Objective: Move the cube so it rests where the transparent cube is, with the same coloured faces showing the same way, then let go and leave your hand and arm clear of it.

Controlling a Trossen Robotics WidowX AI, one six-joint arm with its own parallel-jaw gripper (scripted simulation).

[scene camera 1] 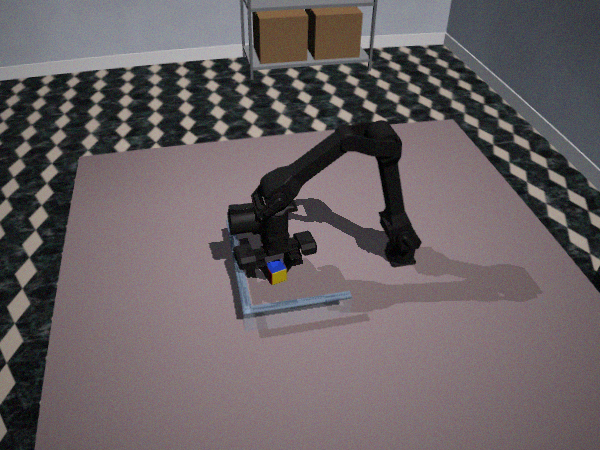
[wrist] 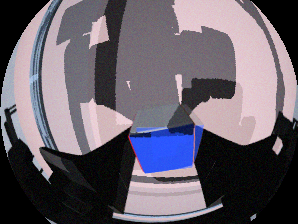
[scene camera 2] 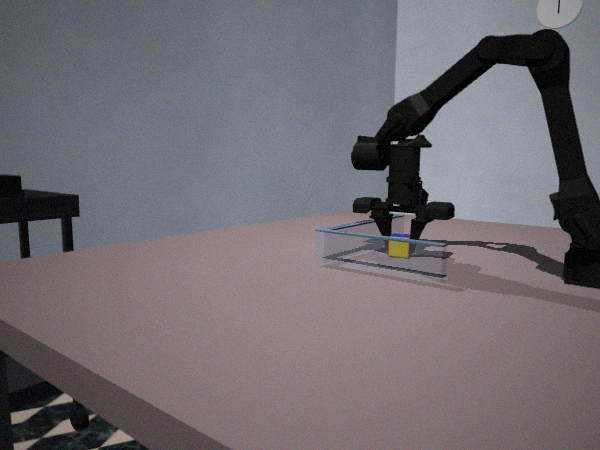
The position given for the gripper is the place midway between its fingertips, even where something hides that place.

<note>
In view: the gripper [scene camera 2: 400, 251], a cube [wrist: 169, 148] and a transparent cube [wrist: 151, 117].
The gripper is seen too in scene camera 1 [scene camera 1: 275, 275] and in the wrist view [wrist: 162, 128].
</note>
